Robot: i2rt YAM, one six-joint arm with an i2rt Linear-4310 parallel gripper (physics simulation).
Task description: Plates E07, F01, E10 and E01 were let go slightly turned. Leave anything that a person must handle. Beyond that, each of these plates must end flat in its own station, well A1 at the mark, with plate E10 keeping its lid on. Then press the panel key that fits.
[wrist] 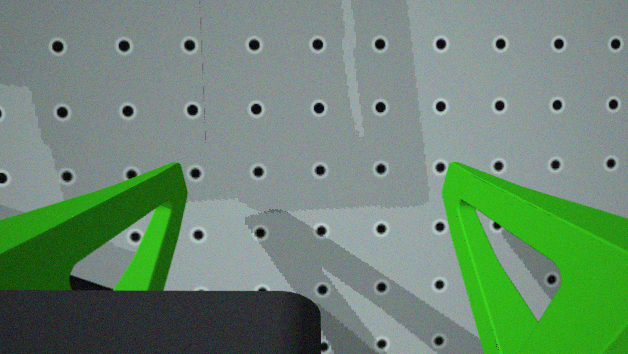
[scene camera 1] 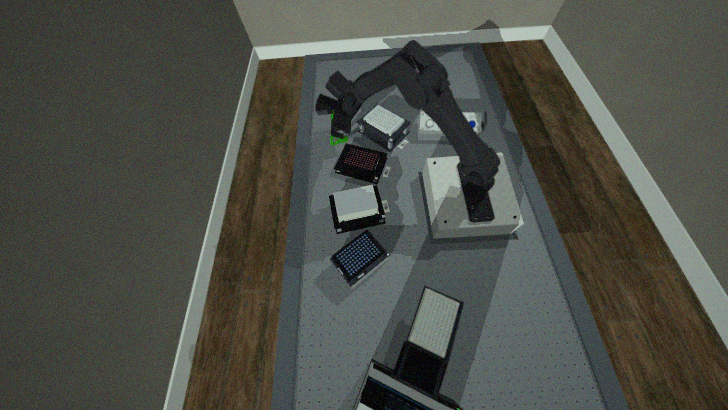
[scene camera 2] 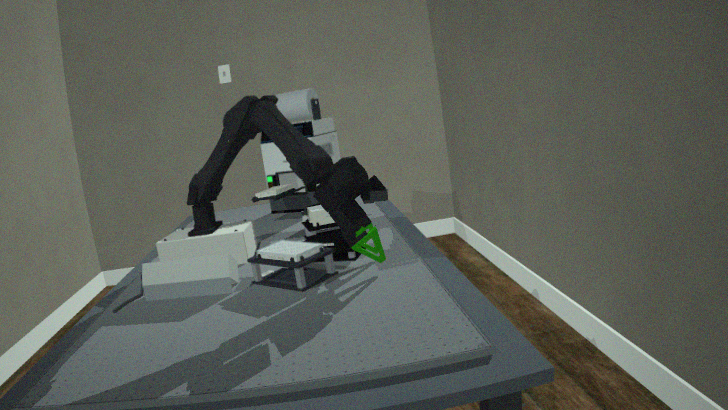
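Note:
My gripper [scene camera 1: 339, 138] [scene camera 2: 375, 254] [wrist: 314, 177] is open and empty, its green fingers low over the perforated board beside the rear station. A white plate [scene camera 1: 384, 119] [scene camera 2: 289, 251] sits on that raised station. In scene camera 1, a dark plate with red wells [scene camera 1: 360, 158], a pale plain-topped plate [scene camera 1: 356, 202] and a dark plate with blue wells [scene camera 1: 359, 253] sit on stations in a row toward the camera. Plate names, A1 corners and small turns are too small to tell; I cannot tell which plate is lidded. The key panel [scene camera 1: 430, 133] shows a blue key [scene camera 1: 472, 123], partly behind the arm.
The arm's white base block [scene camera 1: 443, 196] [scene camera 2: 206, 248] stands right of the stations in scene camera 1. Another white plate [scene camera 1: 435, 321] [scene camera 2: 274, 192] lies on the tray of a white instrument [scene camera 2: 275, 157], which has a green light [scene camera 2: 270, 179]. The board lies on a grey table [scene camera 2: 524, 369].

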